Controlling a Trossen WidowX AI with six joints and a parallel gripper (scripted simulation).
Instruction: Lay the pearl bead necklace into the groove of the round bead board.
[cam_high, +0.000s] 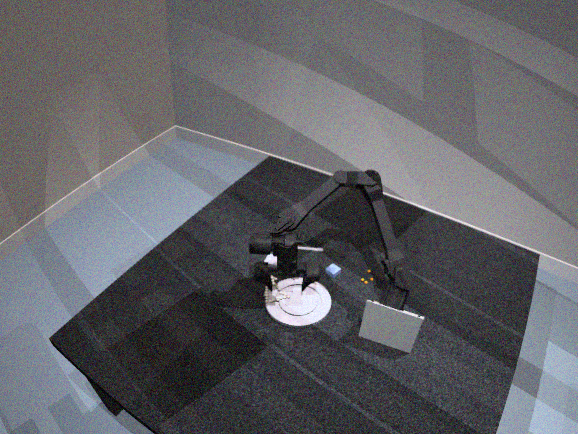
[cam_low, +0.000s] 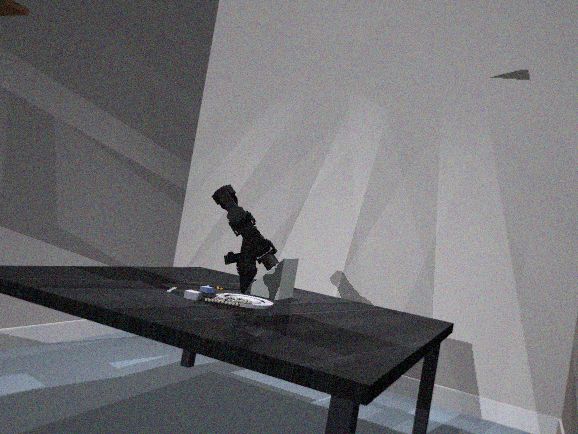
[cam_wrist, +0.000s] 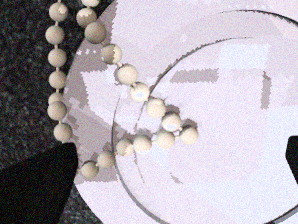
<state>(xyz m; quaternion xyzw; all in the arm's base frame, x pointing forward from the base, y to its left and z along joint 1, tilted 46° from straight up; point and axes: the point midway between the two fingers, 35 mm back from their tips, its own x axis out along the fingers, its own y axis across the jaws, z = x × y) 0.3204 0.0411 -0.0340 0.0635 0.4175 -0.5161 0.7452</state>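
Right now the round white bead board is 4 cm behind my gripper tip, 3 cm below it and 1 cm to the right of it. Round my gripper tip: small white block: 13 cm ahead, 10 cm to the right, 3 cm below; then small blue cube: 18 cm to the right, 6 cm behind, 3 cm below; then thin white stick: 23 cm to the right, 8 cm ahead, 4 cm below.
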